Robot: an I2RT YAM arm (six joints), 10 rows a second.
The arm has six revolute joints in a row. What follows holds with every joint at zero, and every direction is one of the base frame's. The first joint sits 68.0 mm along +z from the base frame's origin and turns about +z. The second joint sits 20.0 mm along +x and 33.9 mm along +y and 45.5 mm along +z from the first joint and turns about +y. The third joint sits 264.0 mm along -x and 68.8 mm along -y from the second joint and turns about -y. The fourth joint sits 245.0 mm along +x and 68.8 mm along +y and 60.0 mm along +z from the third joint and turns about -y. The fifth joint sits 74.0 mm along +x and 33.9 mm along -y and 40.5 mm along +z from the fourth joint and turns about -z. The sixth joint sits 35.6 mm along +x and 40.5 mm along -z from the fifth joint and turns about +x. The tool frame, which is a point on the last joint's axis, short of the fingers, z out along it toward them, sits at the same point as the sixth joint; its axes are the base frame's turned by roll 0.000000, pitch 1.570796 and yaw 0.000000 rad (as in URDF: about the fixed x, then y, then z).
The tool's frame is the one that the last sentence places.
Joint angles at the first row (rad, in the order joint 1, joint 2, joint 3, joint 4, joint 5, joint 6):
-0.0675 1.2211 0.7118 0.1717 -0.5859 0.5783
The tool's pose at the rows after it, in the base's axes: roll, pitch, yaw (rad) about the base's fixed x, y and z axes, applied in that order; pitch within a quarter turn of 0, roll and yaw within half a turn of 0; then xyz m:
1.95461, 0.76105, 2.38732, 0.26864, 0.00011, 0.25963
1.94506, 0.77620, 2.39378, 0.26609, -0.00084, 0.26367
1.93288, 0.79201, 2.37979, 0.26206, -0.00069, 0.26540
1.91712, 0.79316, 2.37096, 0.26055, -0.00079, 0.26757
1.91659, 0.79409, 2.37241, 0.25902, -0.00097, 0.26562
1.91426, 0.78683, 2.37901, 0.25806, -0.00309, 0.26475
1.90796, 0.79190, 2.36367, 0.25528, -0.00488, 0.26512
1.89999, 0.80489, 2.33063, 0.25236, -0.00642, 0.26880
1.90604, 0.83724, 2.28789, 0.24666, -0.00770, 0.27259
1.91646, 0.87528, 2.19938, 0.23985, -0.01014, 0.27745
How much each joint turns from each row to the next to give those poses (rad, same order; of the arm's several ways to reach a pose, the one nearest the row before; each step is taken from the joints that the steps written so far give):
-0.0061 -0.0108 -0.0108 0.0047 -0.0062 0.0031
-0.0062 -0.0153 0.0031 -0.0092 -0.0169 -0.0123
0.0001 -0.0214 -0.0122 0.0076 0.0061 -0.0016
-0.0016 -0.0093 -0.0016 0.0047 -0.0060 0.0077
-0.0015 -0.0046 -0.0107 0.0061 -0.0031 -0.0015
-0.0107 -0.0015 -0.0031 -0.0031 -0.0199 0.0000
-0.0077 -0.0138 -0.0092 0.0031 0.0029 0.0015
-0.0047 -0.0200 -0.0015 -0.0031 0.0229 0.0031
-0.0015 -0.0352 -0.0076 -0.0137 0.0506 -0.0138
0.0000 -0.0444 -0.0078 -0.0184 0.1013 -0.0076

